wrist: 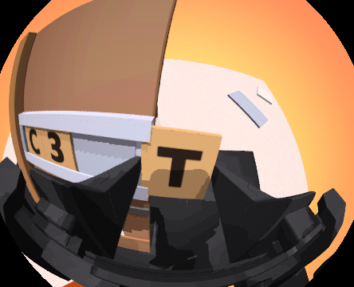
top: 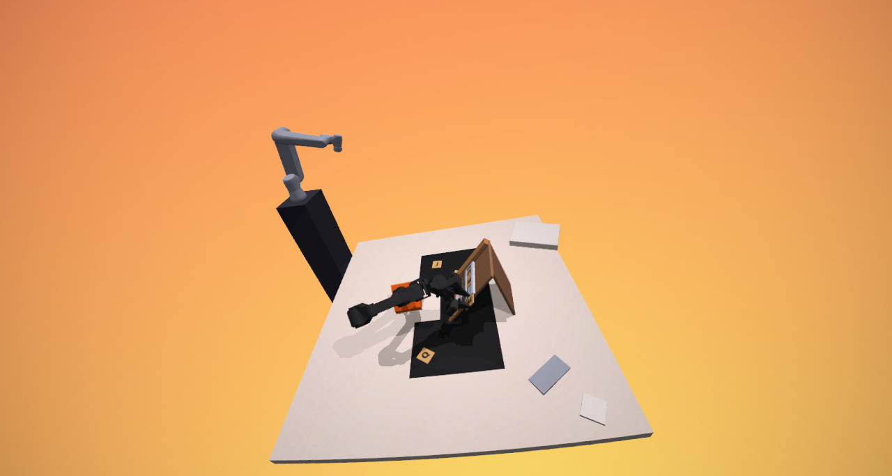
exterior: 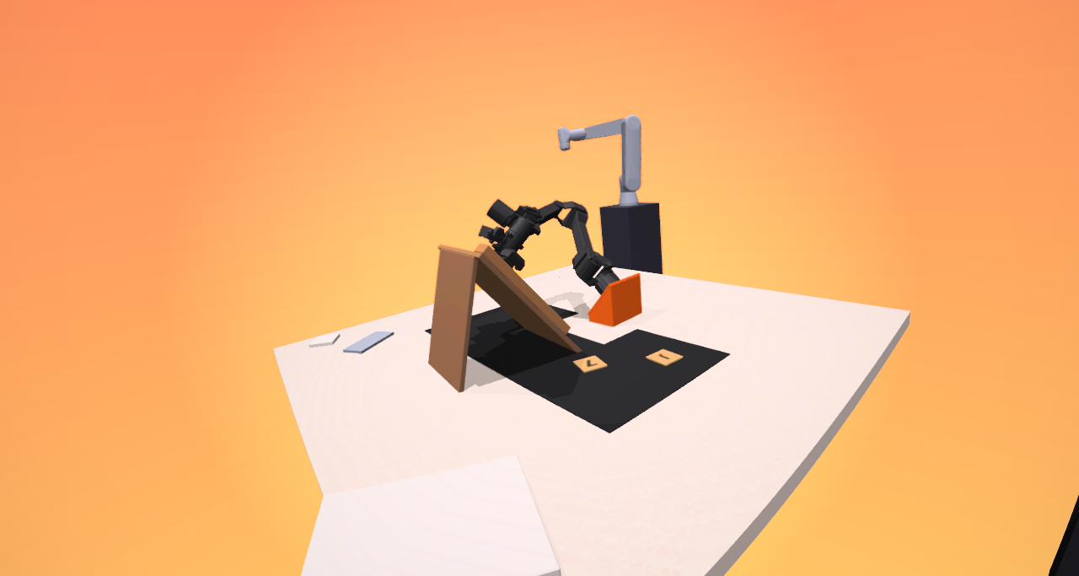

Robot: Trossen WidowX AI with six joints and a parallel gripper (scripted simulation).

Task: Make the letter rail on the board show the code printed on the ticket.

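Now: gripper tip 100 mm to the right of the white ticket, 80 mm above it and 60 mm past it. From my gripper tip the other things lie so: black mat 160 mm below, 150 mm to the left, 140 mm behind; then grey slab 290 mm ahead, 230 mm to the right, 160 mm below; then white square 410 mm ahead, 350 mm to the right, 160 mm below.
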